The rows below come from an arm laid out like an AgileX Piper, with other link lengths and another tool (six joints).
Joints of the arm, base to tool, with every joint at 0 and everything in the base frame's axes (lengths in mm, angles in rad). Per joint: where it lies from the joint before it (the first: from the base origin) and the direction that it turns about. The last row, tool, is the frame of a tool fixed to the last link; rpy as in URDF.
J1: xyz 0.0 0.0 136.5 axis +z
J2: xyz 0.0 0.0 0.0 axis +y
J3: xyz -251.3 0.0 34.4 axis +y
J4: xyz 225.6 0.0 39.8 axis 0.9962 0 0.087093
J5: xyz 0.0 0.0 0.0 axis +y
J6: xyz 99.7 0.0 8.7 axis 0.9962 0 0.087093
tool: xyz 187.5 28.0 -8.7 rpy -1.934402 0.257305 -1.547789
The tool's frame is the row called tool.
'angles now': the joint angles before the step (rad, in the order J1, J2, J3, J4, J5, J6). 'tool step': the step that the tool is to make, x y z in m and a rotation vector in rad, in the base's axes. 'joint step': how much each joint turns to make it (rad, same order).
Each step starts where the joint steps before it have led.
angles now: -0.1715, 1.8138, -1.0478, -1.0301, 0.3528, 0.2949
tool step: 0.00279, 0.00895, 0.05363, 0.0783, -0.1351, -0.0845
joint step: 0.0000, -0.1528, 0.0000, 0.1795, 0.0297, -0.0527
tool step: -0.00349, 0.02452, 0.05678, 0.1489, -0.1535, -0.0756
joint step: -0.0001, -0.1762, 0.0000, 0.2745, 0.0344, -0.0932
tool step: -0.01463, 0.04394, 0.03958, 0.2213, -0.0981, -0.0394
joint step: 0.0000, -0.1564, -0.0001, 0.3599, 0.0797, -0.1368
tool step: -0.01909, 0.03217, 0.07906, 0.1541, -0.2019, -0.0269
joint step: 0.0001, -0.2267, 0.0001, 0.1788, 0.0543, 0.0103
